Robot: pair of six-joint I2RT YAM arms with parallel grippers.
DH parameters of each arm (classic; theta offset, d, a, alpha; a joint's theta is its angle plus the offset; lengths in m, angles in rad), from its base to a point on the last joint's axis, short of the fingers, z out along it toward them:
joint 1: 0 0.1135 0.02 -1.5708
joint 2: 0 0 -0.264 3.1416
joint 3: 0.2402 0 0.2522 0
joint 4: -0.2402 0 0.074 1.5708
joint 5: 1.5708 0 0 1.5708
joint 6: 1.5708 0.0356 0 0
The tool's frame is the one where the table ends.
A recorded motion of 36 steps. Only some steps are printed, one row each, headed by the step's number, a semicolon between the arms.
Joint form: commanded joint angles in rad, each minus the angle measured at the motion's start. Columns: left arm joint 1, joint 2, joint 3, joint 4, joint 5, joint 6; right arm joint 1, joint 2, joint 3, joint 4, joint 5, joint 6.
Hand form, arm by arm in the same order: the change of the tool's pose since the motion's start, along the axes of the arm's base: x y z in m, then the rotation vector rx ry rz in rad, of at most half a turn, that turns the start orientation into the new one. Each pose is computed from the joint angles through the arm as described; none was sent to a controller.
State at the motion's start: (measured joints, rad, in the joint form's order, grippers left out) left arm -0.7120 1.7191 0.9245 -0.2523 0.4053 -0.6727; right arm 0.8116 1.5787 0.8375 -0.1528 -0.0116 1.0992
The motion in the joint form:
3: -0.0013 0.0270 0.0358 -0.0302 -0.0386 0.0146; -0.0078 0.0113 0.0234 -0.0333 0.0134 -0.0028
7: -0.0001 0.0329 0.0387 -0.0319 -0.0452 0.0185; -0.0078 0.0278 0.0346 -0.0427 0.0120 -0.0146
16: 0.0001 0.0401 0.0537 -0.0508 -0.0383 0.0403; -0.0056 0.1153 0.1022 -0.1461 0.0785 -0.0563
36: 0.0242 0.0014 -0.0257 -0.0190 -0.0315 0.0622; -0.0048 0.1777 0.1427 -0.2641 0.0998 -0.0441
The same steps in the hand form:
3: 0.0054 -0.0036 -0.0008 0.0409 -0.0143 0.0059; 0.0039 -0.0001 0.0012 -0.0238 0.0058 -0.0139
7: 0.0064 -0.0036 -0.0021 0.0487 -0.0167 0.0070; 0.0056 0.0017 -0.0011 -0.0386 0.0114 -0.0036
16: 0.0077 -0.0049 -0.0012 0.0534 -0.0170 -0.0140; 0.0132 0.0072 -0.0146 -0.1829 0.0410 -0.0032
36: 0.0003 0.0113 -0.0086 0.0567 -0.0184 -0.0112; 0.0133 0.0066 -0.0285 -0.2926 0.1286 -0.0169

